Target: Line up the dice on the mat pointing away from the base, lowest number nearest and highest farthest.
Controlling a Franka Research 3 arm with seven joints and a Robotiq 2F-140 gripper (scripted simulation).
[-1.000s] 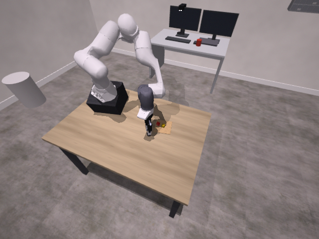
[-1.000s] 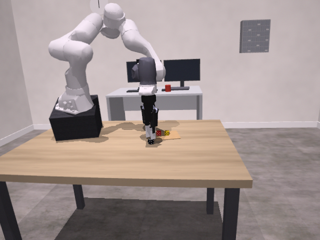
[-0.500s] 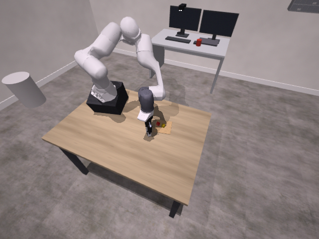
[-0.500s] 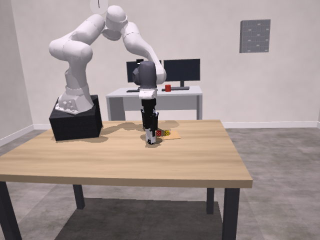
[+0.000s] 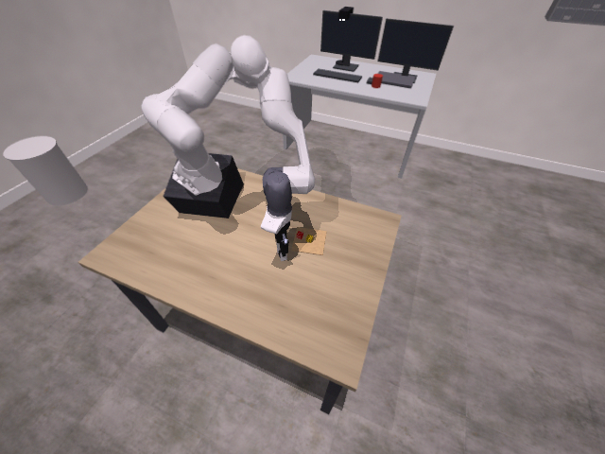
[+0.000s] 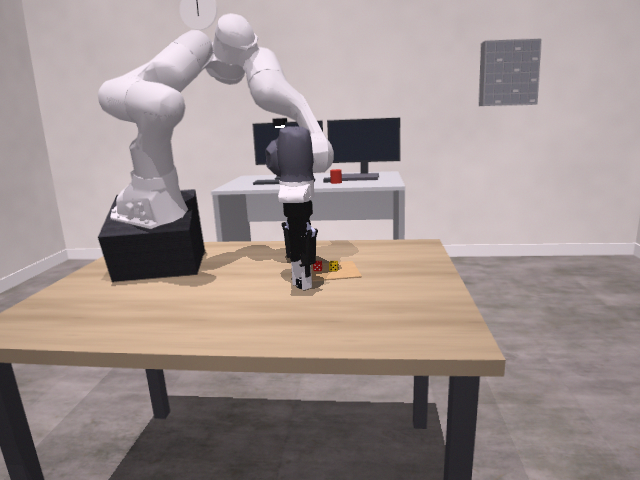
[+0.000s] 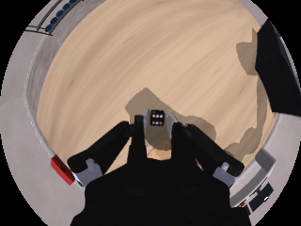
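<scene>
Now: the black die 2 cm below my hand. From my hand the other things lie so: yellow die 13 cm to the left, 7 cm ahead, 2 cm below; red die 13 cm to the left, 2 cm below, 2 cm ahead; tan mat 13 cm to the left, 7 cm ahead, 3 cm below.
</scene>
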